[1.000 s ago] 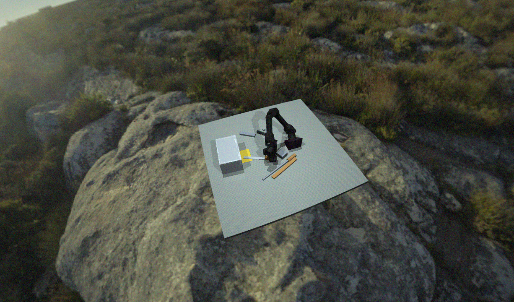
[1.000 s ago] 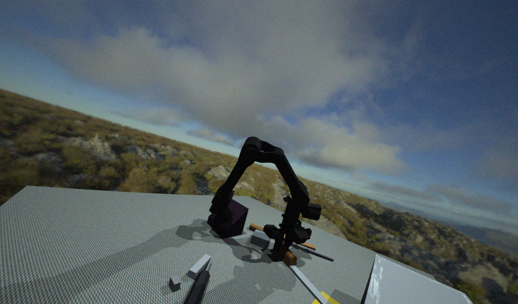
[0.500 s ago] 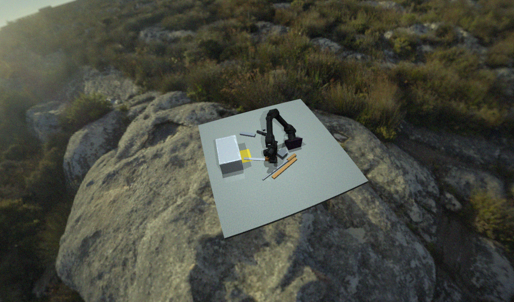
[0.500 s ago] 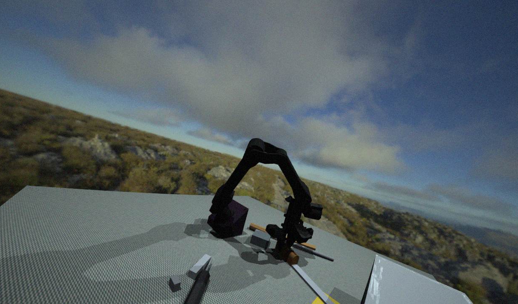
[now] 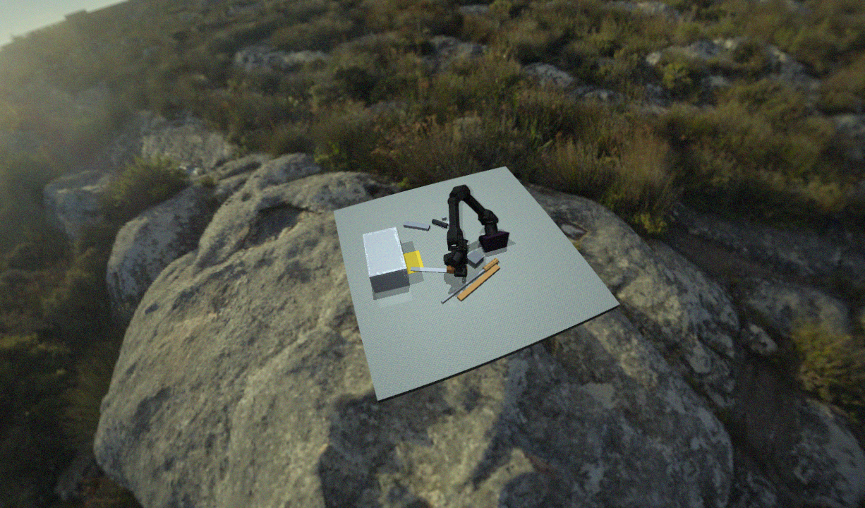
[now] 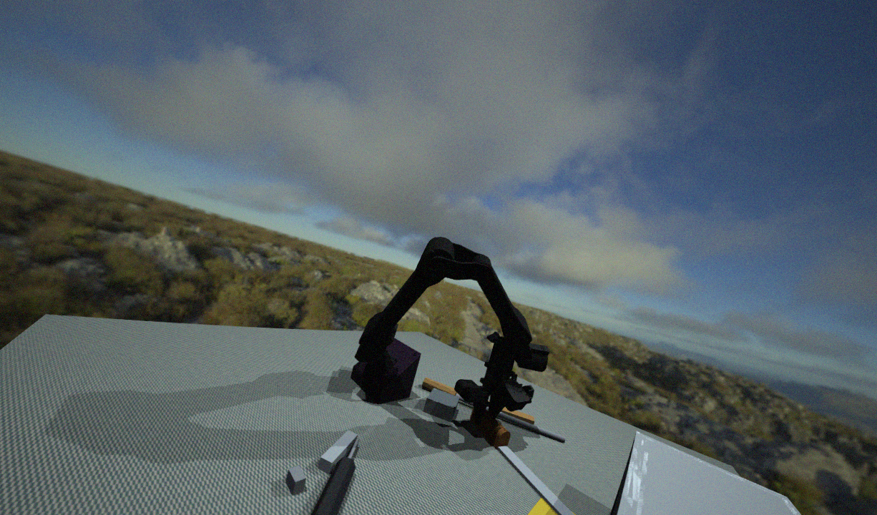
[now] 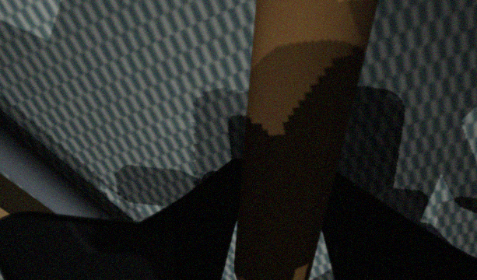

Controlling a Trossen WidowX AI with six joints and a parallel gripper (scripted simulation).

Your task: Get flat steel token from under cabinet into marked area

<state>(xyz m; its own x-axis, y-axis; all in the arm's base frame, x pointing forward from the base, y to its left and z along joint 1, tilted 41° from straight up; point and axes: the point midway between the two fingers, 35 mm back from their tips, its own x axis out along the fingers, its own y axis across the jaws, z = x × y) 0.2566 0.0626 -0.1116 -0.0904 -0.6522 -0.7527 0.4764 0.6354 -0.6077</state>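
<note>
The wooden stick lies 6 cm behind my gripper tip and 11 cm to the left of it. Also, from my gripper tip: grey bar: 11 cm behind, 33 cm to the right; grey block: 10 cm behind, 4 cm to the right, 1 cm above; small grey cube: 9 cm behind, 41 cm to the right.
</note>
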